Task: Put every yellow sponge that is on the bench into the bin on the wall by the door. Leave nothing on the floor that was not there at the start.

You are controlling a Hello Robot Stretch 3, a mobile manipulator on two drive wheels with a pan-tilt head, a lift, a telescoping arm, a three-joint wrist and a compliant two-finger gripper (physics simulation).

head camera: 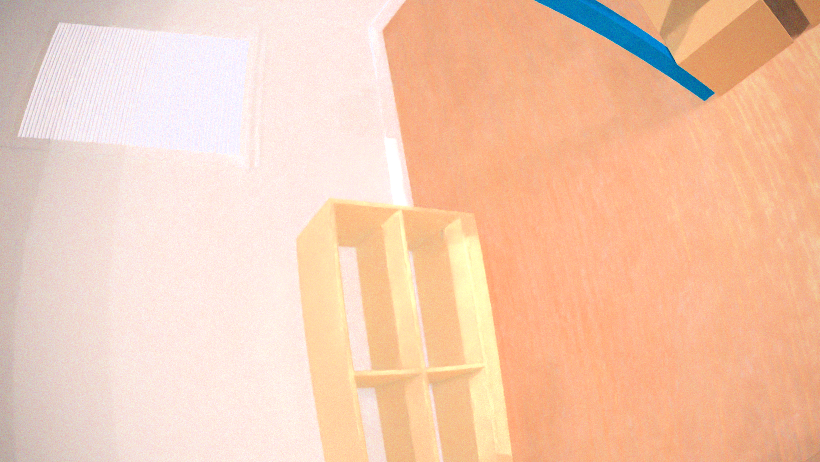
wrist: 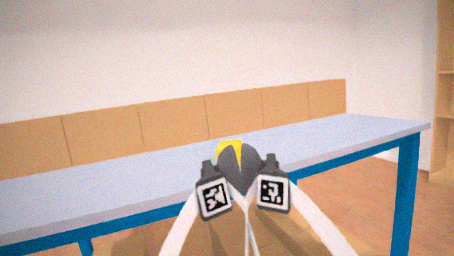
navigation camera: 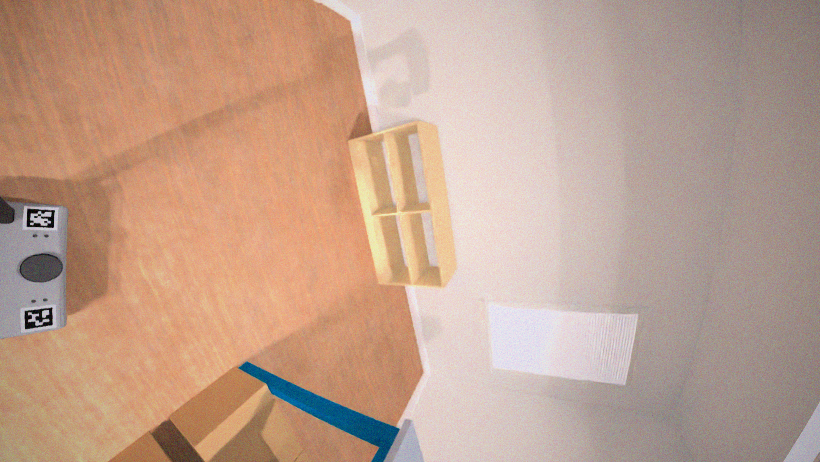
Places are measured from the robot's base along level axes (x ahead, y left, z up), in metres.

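Pixels of known places: gripper, between the fingertips: (wrist: 238,161); robot's base, origin of its link: (navigation camera: 41,265).
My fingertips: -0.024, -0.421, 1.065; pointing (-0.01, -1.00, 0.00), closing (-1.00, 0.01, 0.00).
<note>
Ahead of a thing's pixels: the offset from my fingertips to its top centre, as dx, dy, dz. "*": to the spot under its first point. Level surfaces: height alone.
A yellow sponge (wrist: 230,146) shows in the wrist view on the pale blue top of the bench @[dz -0.151] (wrist: 100,186), partly hidden behind the left fingertip. My gripper (wrist: 238,161) is in front of the bench's near edge. Its rounded dark fingertips are together at their lower edges, with a narrow V between their upper edges and no object held. The sponge is beyond them, apart from the fingers. Parts of the bench's blue frame (head camera: 631,41) (navigation camera: 327,406) show in the head and navigation views. The wall bin and the door do not show in any view.
A wooden shelf unit (head camera: 318,321) (navigation camera: 441,229) stands against the wall. Cardboard boxes @[* +0.459, -0.150, -0.942] (head camera: 740,54) (navigation camera: 215,401) are beneath the bench. A row of brown panels @[+0.232, -0.717, +0.029] (wrist: 172,125) runs along the bench's back. My grey base (navigation camera: 14,275) shows at the navigation view's left edge.
</note>
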